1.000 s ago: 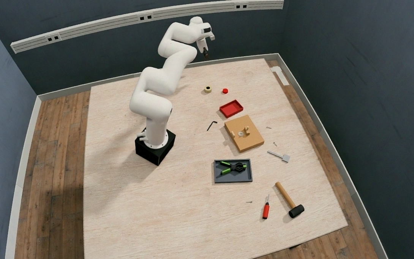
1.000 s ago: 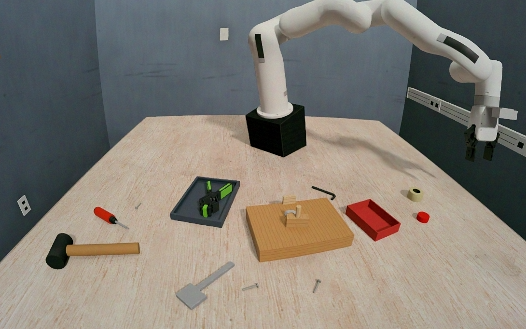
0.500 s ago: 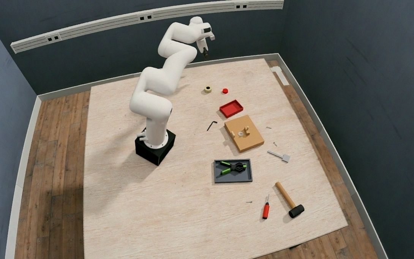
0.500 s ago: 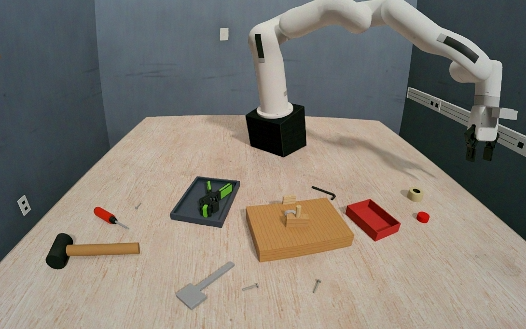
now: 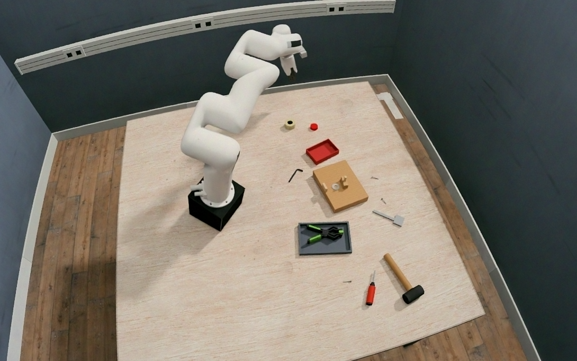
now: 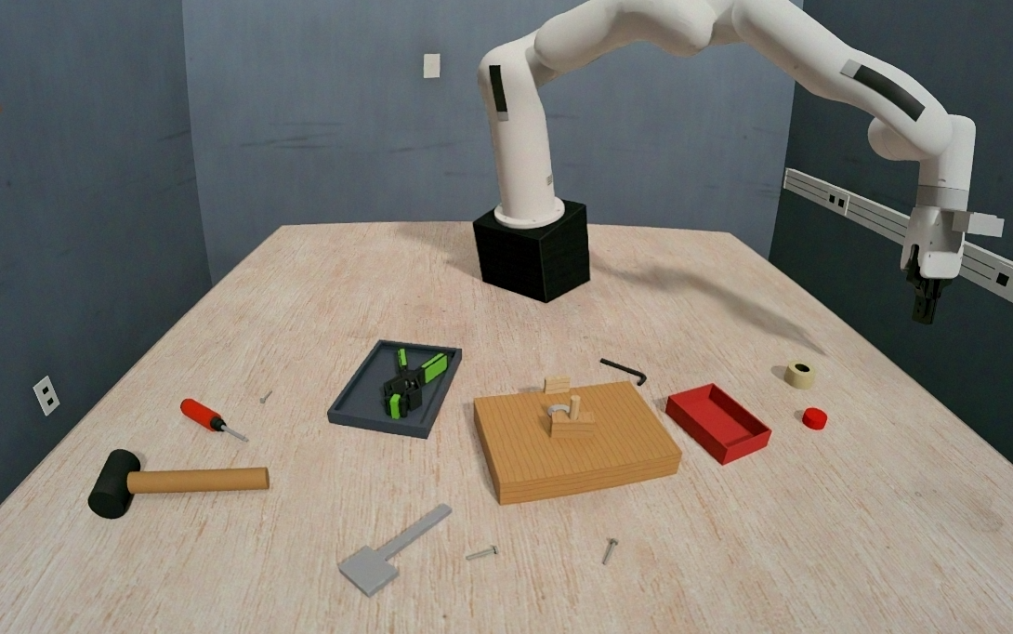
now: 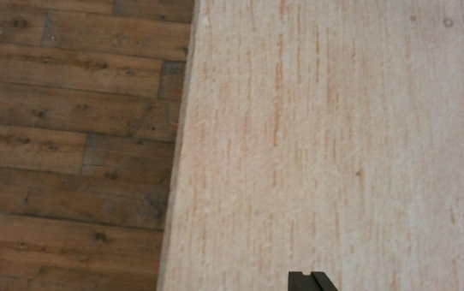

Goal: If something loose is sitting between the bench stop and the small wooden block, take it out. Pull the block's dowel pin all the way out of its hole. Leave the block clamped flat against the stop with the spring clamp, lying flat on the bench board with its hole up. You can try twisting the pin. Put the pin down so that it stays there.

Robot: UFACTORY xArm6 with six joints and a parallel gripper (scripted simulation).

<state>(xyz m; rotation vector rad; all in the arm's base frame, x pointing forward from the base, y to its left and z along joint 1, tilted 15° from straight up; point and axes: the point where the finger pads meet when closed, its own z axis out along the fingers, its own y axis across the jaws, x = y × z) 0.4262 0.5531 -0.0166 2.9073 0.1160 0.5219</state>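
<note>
The dowel pin is 5 cm ahead of my hand, 56 cm to the right of it and 9 cm below it. From my hand the other things lie so: red cap 4 cm ahead, 21 cm to the right, 14 cm below; then tape roll 6 cm behind, 17 cm to the right, 14 cm below; then red tray 3 cm ahead, 37 cm to the right, 14 cm below.
</note>
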